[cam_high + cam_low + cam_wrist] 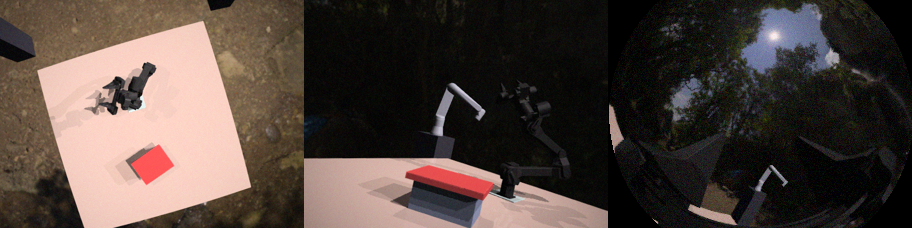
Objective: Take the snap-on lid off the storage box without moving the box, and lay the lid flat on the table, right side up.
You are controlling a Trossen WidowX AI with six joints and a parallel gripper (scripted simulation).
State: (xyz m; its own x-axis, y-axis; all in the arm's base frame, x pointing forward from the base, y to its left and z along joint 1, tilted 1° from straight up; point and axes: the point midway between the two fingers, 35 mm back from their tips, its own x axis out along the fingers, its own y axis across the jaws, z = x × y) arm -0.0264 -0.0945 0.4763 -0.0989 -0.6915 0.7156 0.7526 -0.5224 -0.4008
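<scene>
Now: gripper tip 47 cm short of the red lid, 12 cm to the right of it and 41 cm above it. From my gripper tip the other things lie so: storage box: 47 cm ahead, 12 cm to the left, 45 cm below.
</scene>
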